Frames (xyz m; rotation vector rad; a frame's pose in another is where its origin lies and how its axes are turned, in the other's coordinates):
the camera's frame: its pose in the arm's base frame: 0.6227 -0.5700 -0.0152 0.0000 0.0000 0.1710
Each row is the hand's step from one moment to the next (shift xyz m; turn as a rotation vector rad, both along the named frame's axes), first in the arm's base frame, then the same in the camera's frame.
Working: the arm's base frame: its pose in the camera's frame: -0.5166 0.6677 0.0152 0.0000 0.0000 -0.1710

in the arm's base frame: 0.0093 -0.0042 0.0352 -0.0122 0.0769 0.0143
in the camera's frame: 0.0084 -0.0057 0.0352 0.0011 0.0779 0.0143
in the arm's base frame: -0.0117 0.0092 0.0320 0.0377 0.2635 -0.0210
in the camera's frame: -0.0100 0.0111 0.0320 0.0820 0.2532 -0.0210
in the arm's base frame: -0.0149 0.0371 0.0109 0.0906 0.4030 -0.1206
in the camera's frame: -0.0084 0.0391 0.0109 0.1579 0.3817 -0.1206
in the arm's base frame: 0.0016 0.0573 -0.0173 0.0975 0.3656 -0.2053
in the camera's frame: 0.0113 0.0562 -0.0173 0.1583 0.3437 -0.2053
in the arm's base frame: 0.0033 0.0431 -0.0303 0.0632 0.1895 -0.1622
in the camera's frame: 0.0106 0.0419 -0.0303 0.0945 0.1760 -0.1622
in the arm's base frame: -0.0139 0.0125 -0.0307 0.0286 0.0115 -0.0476
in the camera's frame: -0.0116 0.0147 -0.0307 0.0301 0.0065 -0.0476
